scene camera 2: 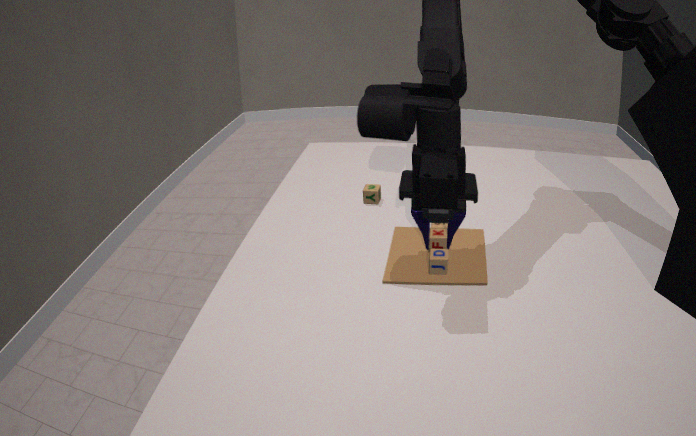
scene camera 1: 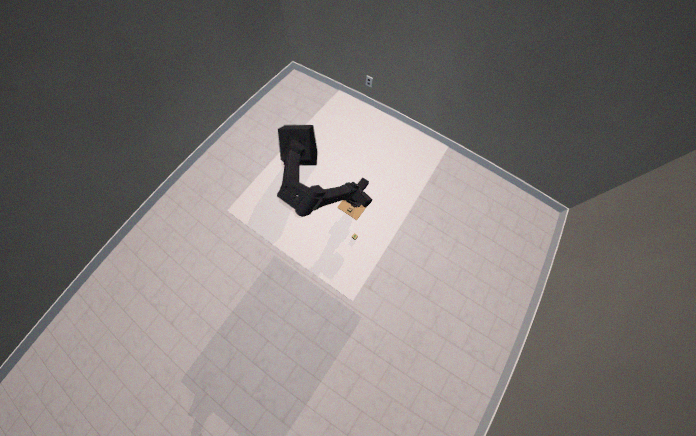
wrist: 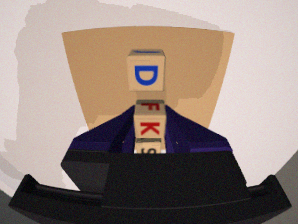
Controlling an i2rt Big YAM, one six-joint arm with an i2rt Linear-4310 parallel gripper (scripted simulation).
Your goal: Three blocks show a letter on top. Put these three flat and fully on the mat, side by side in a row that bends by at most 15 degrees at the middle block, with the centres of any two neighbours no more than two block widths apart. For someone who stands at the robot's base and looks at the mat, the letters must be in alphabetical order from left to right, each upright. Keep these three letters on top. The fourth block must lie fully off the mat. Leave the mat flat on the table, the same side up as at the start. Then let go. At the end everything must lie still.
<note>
I see my gripper (scene camera 2: 437,247) and a mat (scene camera 2: 408,262).
The mat shows as well in the wrist view (wrist: 196,59). My gripper also shows in the wrist view (wrist: 150,110).
</note>
